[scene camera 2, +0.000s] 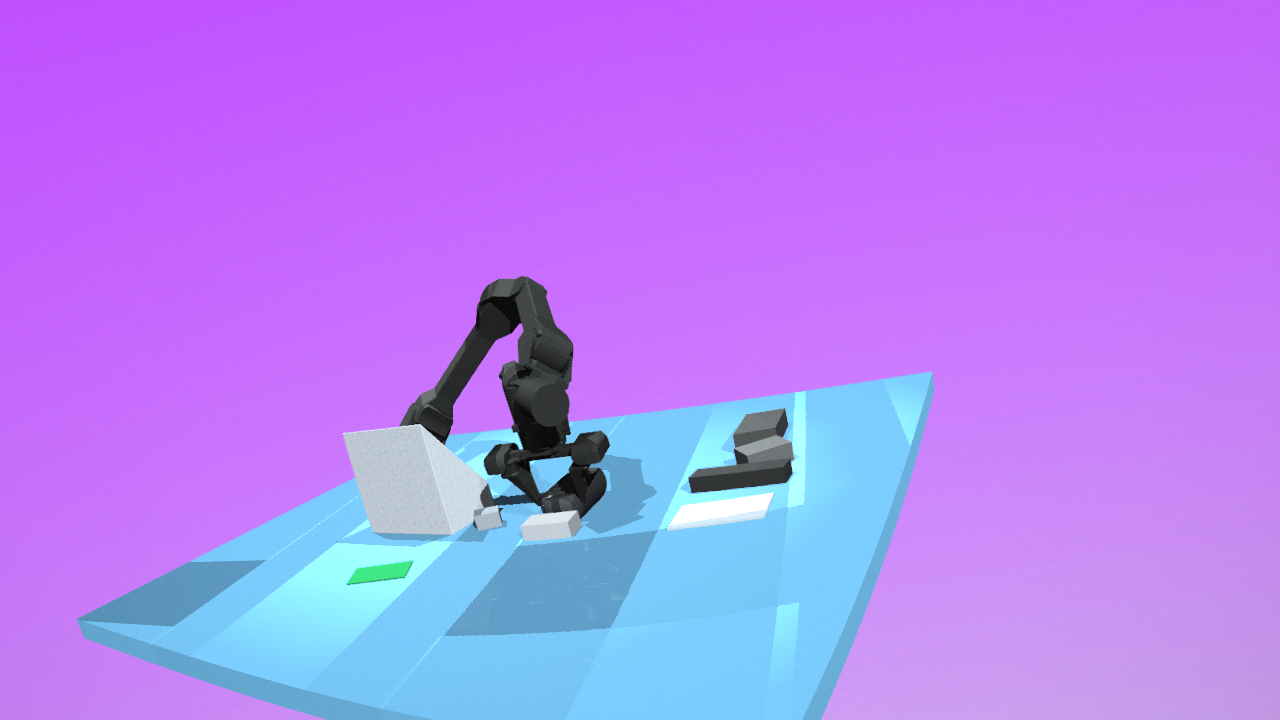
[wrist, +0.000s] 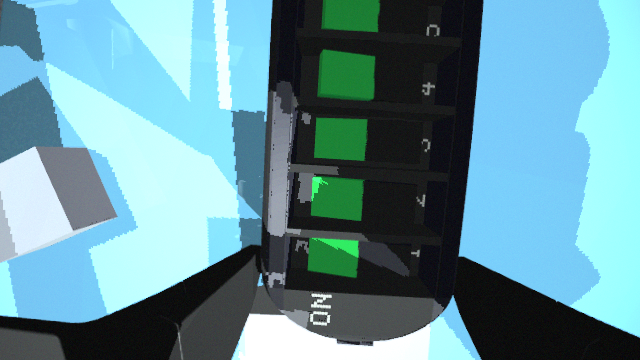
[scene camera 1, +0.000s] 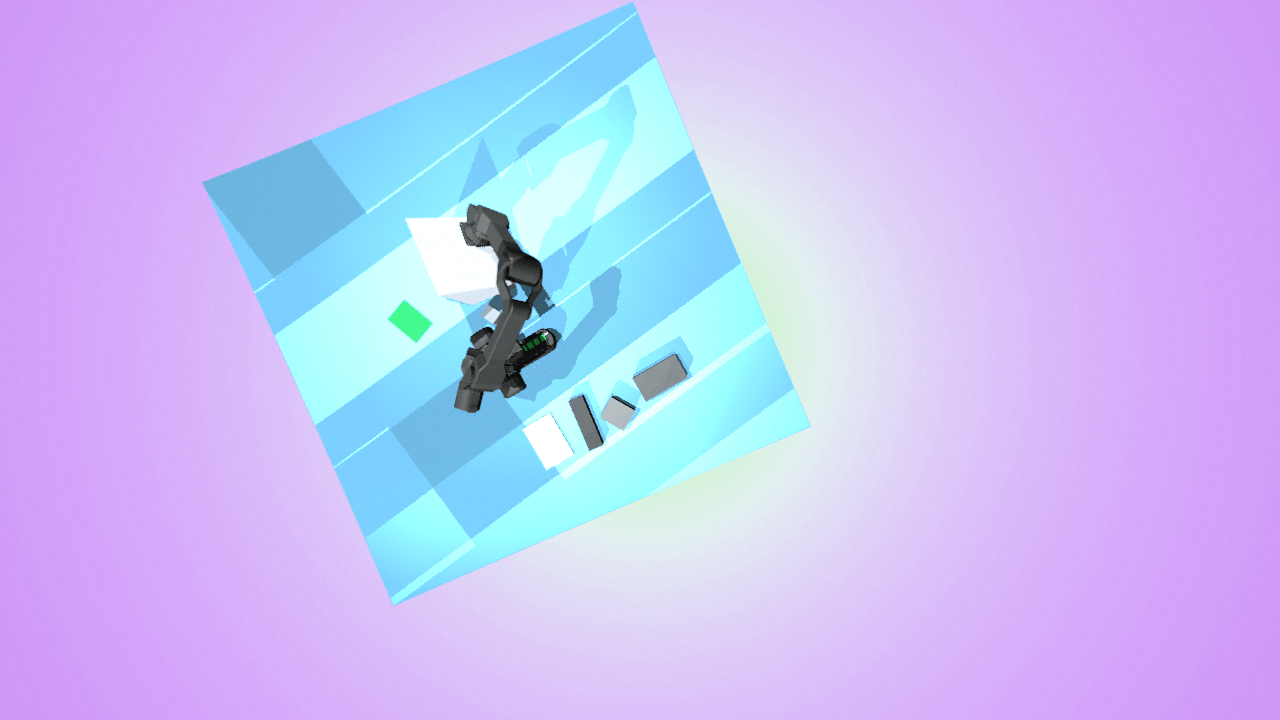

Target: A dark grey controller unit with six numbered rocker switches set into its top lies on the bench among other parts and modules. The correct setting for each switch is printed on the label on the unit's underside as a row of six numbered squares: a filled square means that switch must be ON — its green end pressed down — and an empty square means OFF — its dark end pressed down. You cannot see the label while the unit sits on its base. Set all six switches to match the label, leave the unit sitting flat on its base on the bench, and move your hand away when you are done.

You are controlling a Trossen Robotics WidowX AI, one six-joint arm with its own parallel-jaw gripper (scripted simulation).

I see my gripper, a dark bar, a white plate, a green patch and a light grey block.
My gripper also shows in the wrist view and in scene camera 1.
